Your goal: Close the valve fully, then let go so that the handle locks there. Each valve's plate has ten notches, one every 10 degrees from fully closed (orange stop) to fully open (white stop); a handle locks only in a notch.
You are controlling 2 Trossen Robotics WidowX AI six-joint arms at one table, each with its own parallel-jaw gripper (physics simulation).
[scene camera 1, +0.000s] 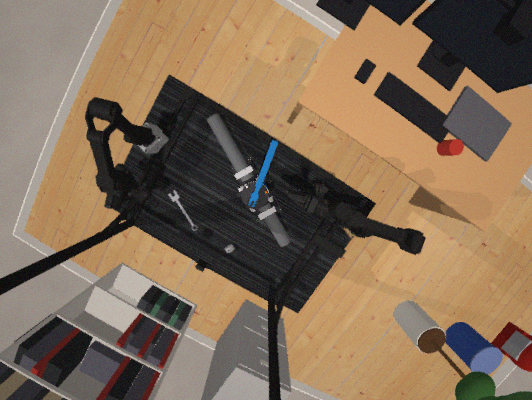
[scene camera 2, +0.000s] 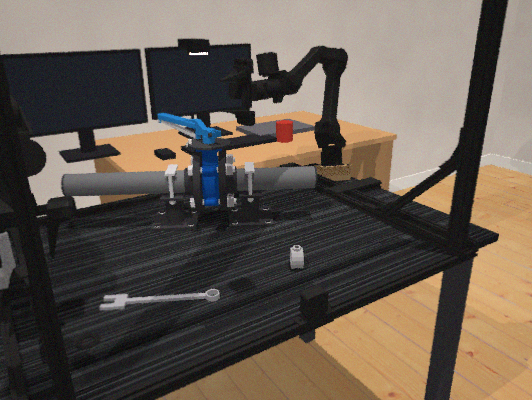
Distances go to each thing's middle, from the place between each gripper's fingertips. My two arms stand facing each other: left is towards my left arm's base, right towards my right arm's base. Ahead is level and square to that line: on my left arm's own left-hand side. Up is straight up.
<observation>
I see the light grey wrench (scene camera 2: pixel 120 301) 20 cm to the right of my left hand, 13 cm below it and 7 cm behind it. From my left hand the other things lie so: blue valve handle (scene camera 2: pixel 208 134): 50 cm to the right, 27 cm ahead, 4 cm above.
Right now my right hand is 15 cm above the blue valve handle, 11 cm to the right of it and 2 cm short of it. Round my right hand: light grey wrench 40 cm to the left, 32 cm below, 32 cm behind.
</observation>
